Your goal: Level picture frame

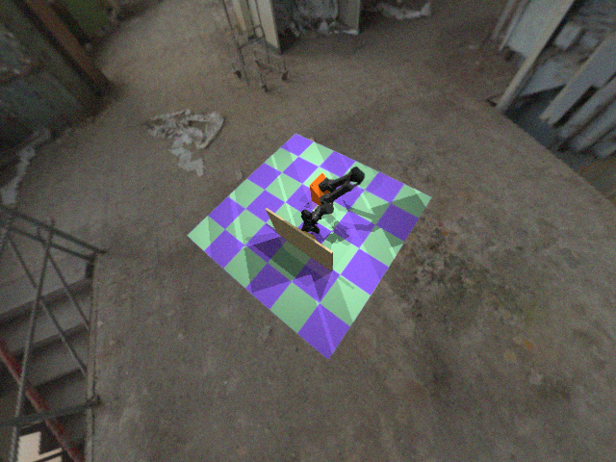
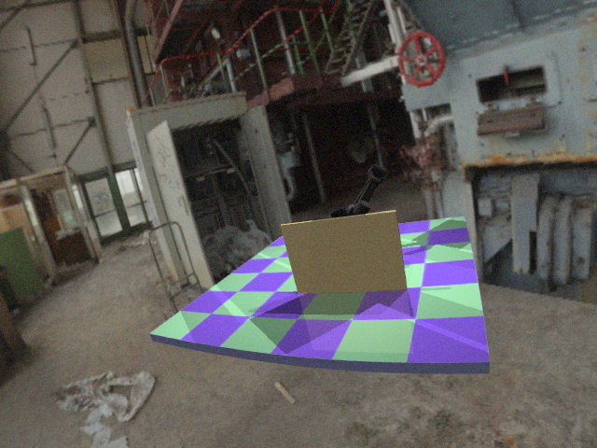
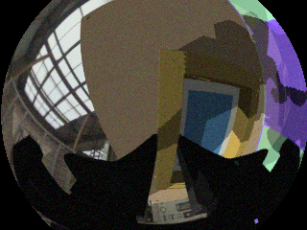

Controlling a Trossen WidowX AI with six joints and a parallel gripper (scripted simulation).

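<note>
The picture frame is 20 mm to the left of my gripper tip and 50 mm below it. Round my gripper tip: tan wall board: 20 mm ahead, 70 mm below.
</note>
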